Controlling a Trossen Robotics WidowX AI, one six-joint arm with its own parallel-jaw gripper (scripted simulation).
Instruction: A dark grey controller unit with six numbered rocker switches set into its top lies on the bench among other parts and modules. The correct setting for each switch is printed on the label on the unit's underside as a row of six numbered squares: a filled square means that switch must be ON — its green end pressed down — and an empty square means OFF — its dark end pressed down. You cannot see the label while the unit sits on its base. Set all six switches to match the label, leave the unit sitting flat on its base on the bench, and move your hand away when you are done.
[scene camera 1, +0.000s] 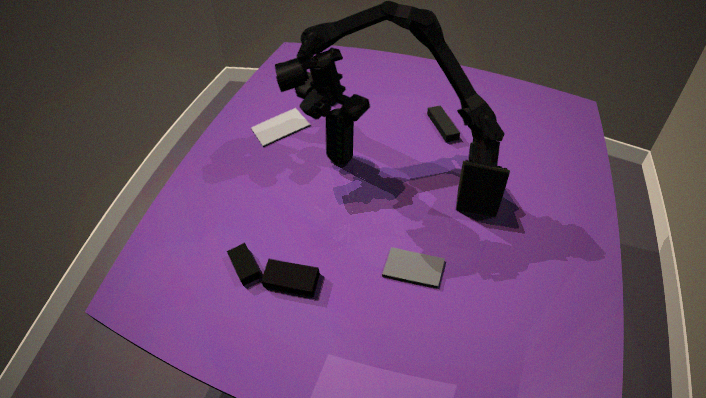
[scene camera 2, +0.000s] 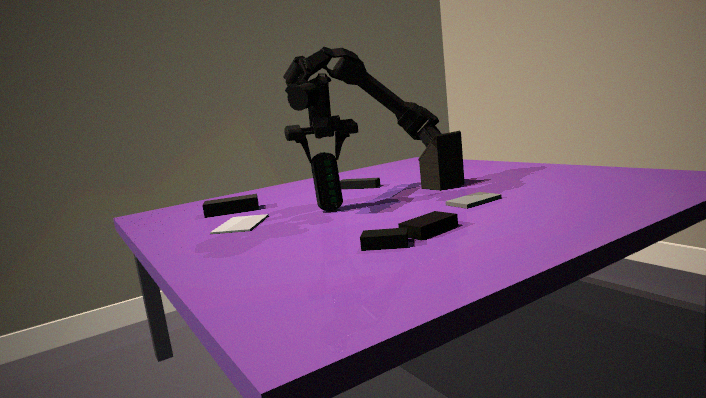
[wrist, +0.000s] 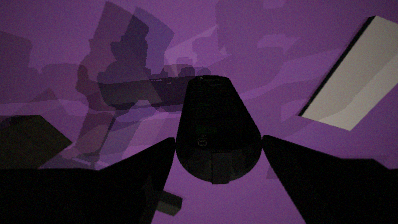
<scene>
my gripper: scene camera 1 337, 119; scene camera 2; wrist
same spot on my gripper: (scene camera 2: 340, 135) = (wrist: 63, 201)
</scene>
